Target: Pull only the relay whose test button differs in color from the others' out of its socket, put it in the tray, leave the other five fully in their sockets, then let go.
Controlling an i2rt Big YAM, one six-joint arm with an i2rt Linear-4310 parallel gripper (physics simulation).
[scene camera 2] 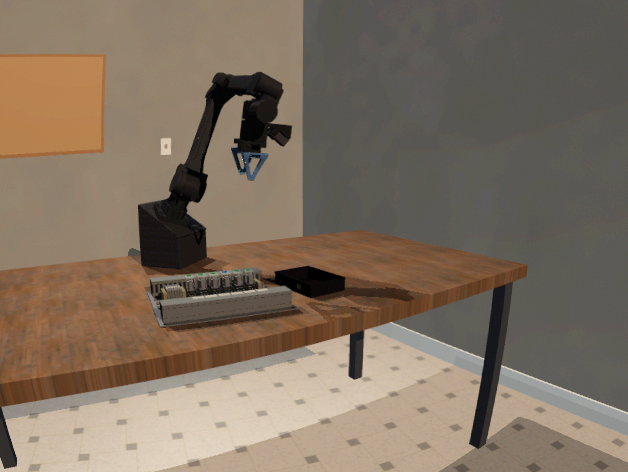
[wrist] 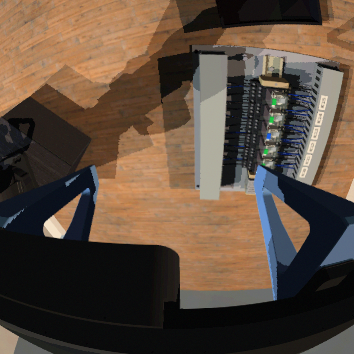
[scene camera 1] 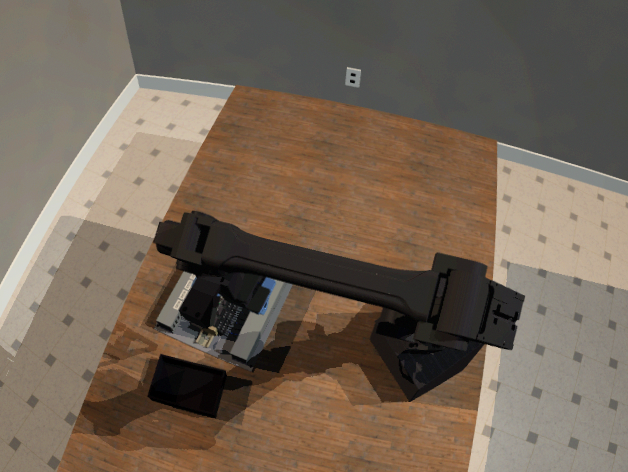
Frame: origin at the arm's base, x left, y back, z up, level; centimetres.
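Seen in the pictures: gripper, between the fingertips: (scene camera 2: 246,177) (wrist: 175,173) (scene camera 1: 241,302); arm's base, origin of its link: (scene camera 2: 170,216) (wrist: 19,185).
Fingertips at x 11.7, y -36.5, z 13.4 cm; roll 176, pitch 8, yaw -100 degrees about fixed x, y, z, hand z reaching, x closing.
Observation:
Offsets run from my fingertips to a thing's top centre. "spot": to the spot under its first point. Level surfaces: height alone.
The relay with the blue test button {dx -11.3, dy -11.1, dz -22.1 cm} (scene camera 2: 224,272) (wrist: 269,135) stands in the row of relays, with green-button relays on both sides of it. Green-button relays (wrist: 274,102) (scene camera 2: 201,275) stand in their sockets in the same row; one is partly hidden by a finger in the wrist view. The black tray {spot: dx +11.7, dy -12.6, dz -28.7 cm} (scene camera 1: 187,386) (scene camera 2: 309,282) (wrist: 270,12) stands on the table near one end of the panel, and no relay can be made out in it. My gripper (scene camera 2: 245,176) (wrist: 175,173) is open and empty, high above the table and panel. In scene camera 1 the arm hides part of the relay row.
Long grey wire ducts (wrist: 213,125) (scene camera 2: 225,306) flank the relay row on the panel, one with white labels beside it. A tan end block {dx -3.3, dy -12.0, dz -25.0 cm} (wrist: 274,82) sits at the tray end of the row. The robot's dark base (scene camera 1: 423,355) (scene camera 2: 172,236) stands on the wooden table {dz -29.0 cm} (scene camera 1: 345,177).

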